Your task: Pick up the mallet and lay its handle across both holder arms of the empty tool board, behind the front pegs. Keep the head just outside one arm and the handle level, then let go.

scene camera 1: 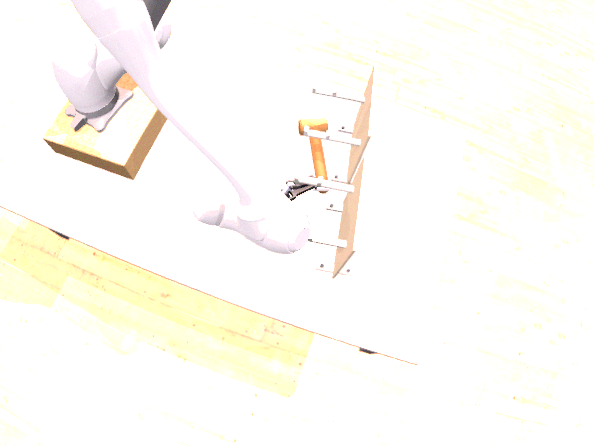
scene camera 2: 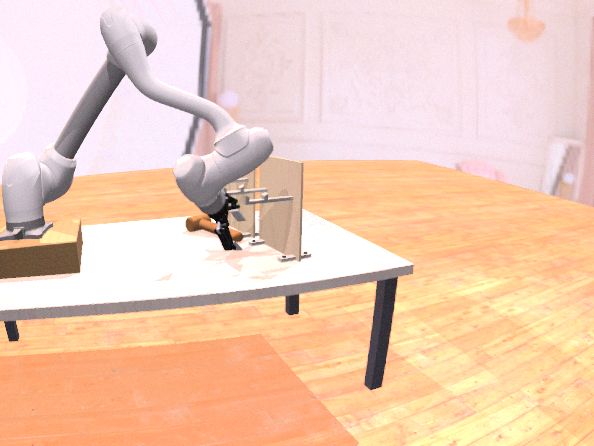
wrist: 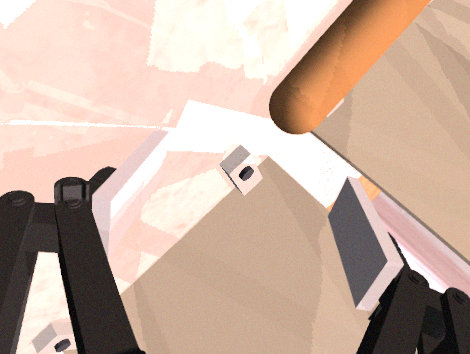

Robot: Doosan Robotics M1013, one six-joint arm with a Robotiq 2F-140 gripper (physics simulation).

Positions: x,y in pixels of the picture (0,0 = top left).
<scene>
an orange mallet (scene camera 1: pixel 319 164): on the table
</scene>
